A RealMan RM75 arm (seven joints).
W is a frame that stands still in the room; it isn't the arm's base.
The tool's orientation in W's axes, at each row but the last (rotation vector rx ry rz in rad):
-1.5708 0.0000 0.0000
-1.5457 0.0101 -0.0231
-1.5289 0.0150 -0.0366
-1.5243 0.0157 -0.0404
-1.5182 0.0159 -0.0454
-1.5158 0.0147 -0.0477
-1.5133 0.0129 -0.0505
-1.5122 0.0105 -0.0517
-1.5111 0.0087 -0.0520
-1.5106 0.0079 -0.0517
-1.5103 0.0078 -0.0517
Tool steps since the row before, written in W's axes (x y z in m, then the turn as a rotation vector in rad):
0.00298 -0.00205 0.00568 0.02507 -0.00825 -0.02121
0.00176 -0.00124 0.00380 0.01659 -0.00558 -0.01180
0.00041 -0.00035 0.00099 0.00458 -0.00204 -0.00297
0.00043 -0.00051 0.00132 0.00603 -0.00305 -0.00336
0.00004 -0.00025 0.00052 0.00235 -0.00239 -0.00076
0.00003 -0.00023 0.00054 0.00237 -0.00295 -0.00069
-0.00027 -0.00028 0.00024 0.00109 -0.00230 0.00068
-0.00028 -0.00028 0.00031 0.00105 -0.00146 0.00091
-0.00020 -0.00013 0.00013 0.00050 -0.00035 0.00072
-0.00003 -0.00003 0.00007 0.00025 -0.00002 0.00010
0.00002 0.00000 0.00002 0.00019 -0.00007 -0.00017
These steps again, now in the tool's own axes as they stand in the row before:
0.00298 -0.00568 -0.00205 0.02507 0.02121 -0.00825
0.00182 -0.00381 -0.00111 0.01661 0.01180 -0.00552
0.00043 -0.00100 -0.00029 0.00461 0.00295 -0.00201
0.00047 -0.00133 -0.00043 0.00609 0.00332 -0.00299
0.00006 -0.00053 -0.00022 0.00243 0.00068 -0.00233
0.00005 -0.00055 -0.00020 0.00247 0.00058 -0.00289
-0.00025 -0.00026 -0.00028 0.00120 -0.00078 -0.00221
-0.00026 -0.00033 -0.00027 0.00113 -0.00096 -0.00136
-0.00019 -0.00014 -0.00013 0.00053 -0.00072 -0.00029
-0.00003 -0.00007 -0.00003 0.00025 -0.00009 0.00000
0.00002 -0.00002 0.00000 0.00019 0.00017 -0.00007

